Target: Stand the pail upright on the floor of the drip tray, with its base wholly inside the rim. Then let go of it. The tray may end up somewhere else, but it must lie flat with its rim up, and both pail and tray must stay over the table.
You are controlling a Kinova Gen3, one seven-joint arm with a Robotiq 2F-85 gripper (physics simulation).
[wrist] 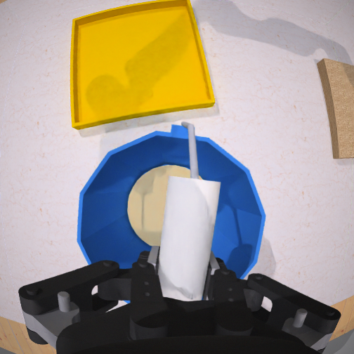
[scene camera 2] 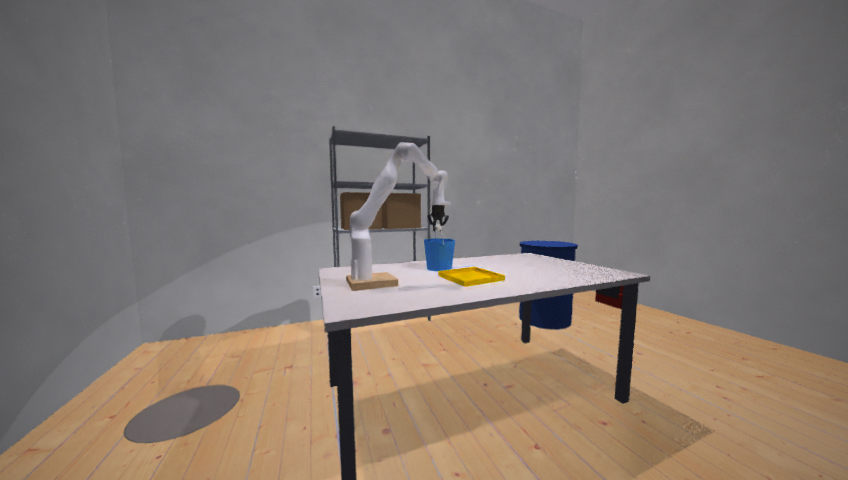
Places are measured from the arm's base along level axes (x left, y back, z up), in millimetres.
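Pixels of known places: gripper, fingertip midpoint: (scene camera 2: 437,231); arm's base, origin of the base link: (scene camera 2: 362,278).
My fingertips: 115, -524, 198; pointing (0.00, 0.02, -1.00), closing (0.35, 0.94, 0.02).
Note:
Ahead of a thing's pixels: the offset from my fingertips to its middle, as dx, dy, dz. "spot": to the spot under its first point. Level surfaces: height alone.
The blue pail @(spot: -81, +44, -132) (scene camera 2: 439,255) (wrist: 102,210) stands upright on the table @(dz -228) (scene camera 2: 380,306) (wrist: 40,175), beside the tray and apart from it. Its pale round bottom shows inside it in the wrist view. Its handle is raised, with a thick white grip (wrist: 191,225) on a thin grey wire. My gripper (scene camera 2: 438,227) (wrist: 180,260) is above the pail, pointing down, shut on the white grip with one finger on each side. The yellow drip tray @(-297, -3, -215) (scene camera 2: 473,275) (wrist: 100,50) lies flat on the table with its rim up. The far end of the grip is hidden by the gripper.
The arm's wooden base block (scene camera 2: 380,281) (wrist: 342,110) is on the table, to the left of the pail and tray in the scene view. A shelf rack (scene camera 2: 380,139) with brown boxes (scene camera 2: 403,211) stands behind the table. A dark blue barrel (scene camera 2: 547,315) stands beyond the table at the right.

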